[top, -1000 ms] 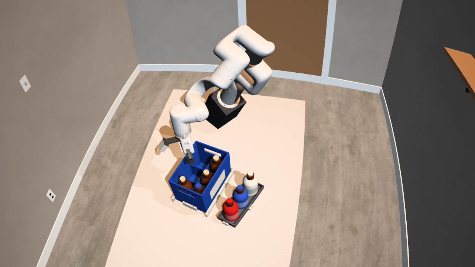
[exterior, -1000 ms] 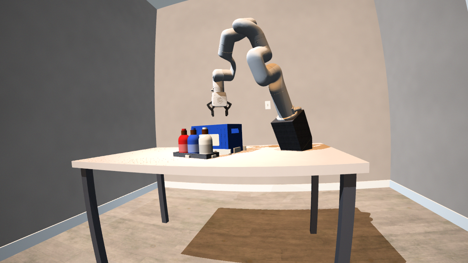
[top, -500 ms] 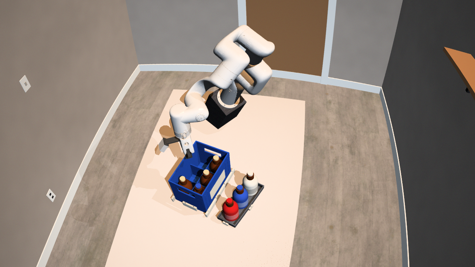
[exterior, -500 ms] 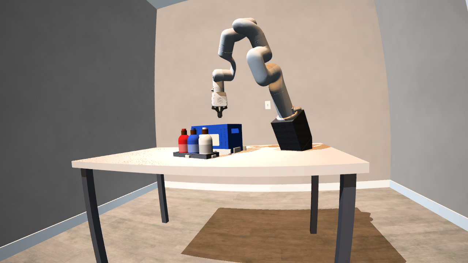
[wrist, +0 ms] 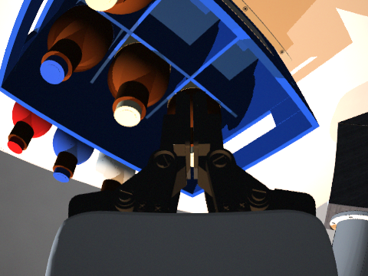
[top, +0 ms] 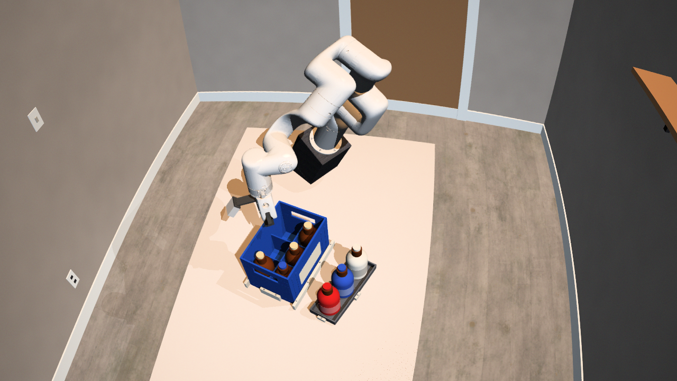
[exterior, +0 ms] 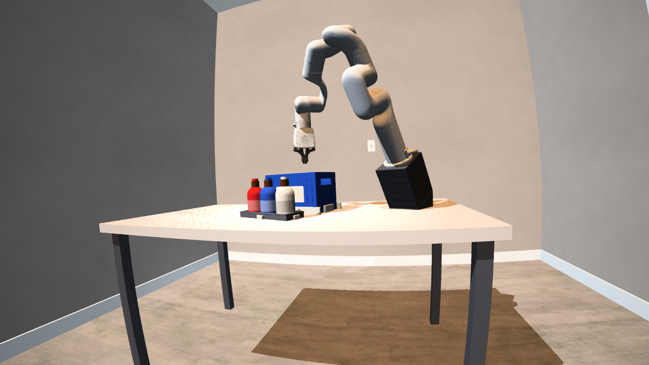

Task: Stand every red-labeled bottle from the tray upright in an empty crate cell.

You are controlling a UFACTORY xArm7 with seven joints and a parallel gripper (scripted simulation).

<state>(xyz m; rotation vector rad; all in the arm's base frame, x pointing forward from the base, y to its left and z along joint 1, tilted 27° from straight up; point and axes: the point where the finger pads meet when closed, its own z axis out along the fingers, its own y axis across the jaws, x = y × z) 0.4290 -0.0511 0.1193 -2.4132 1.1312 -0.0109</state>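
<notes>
The red-labeled bottle lies 11 cm ahead of my hand, 24 cm to the left of it and 16 cm below it. The rest, counted from my hand: white-labeled bottle: 6 cm behind, 27 cm to the left, 16 cm below; then blue-labeled bottle: 3 cm ahead, 26 cm to the left, 16 cm below; then blue crate: 4 cm to the left, 16 cm below.
</notes>
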